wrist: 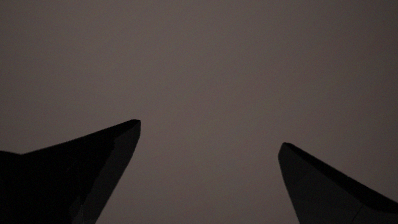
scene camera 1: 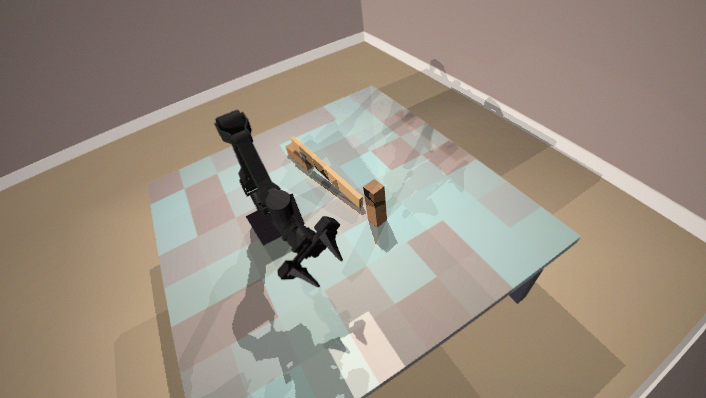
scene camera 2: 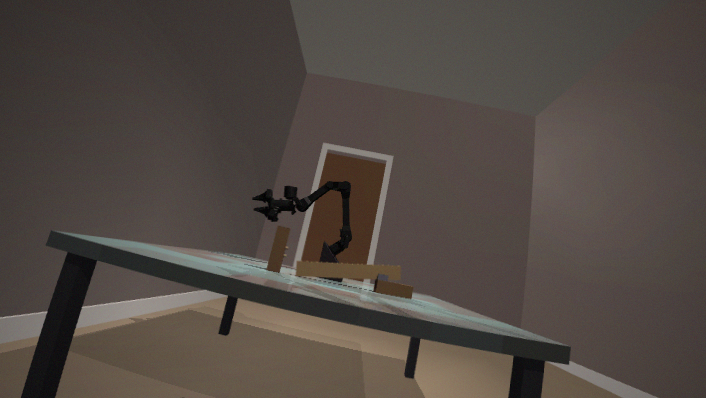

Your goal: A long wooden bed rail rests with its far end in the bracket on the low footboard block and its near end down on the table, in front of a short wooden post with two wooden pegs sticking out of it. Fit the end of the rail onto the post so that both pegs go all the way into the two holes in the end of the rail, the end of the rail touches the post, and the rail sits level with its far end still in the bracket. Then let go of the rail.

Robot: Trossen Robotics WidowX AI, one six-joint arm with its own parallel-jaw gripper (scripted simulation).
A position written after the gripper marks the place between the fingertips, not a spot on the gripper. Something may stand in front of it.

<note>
The gripper (scene camera 1: 330, 273) is open, holding nothing. Also in view: a wooden rail (scene camera 2: 314, 269).
The wooden rail shows as well in scene camera 1 (scene camera 1: 326, 171). The gripper is seen too in the wrist view (wrist: 211, 138). The wrist view misses the wooden rail: it is out of frame.
</note>
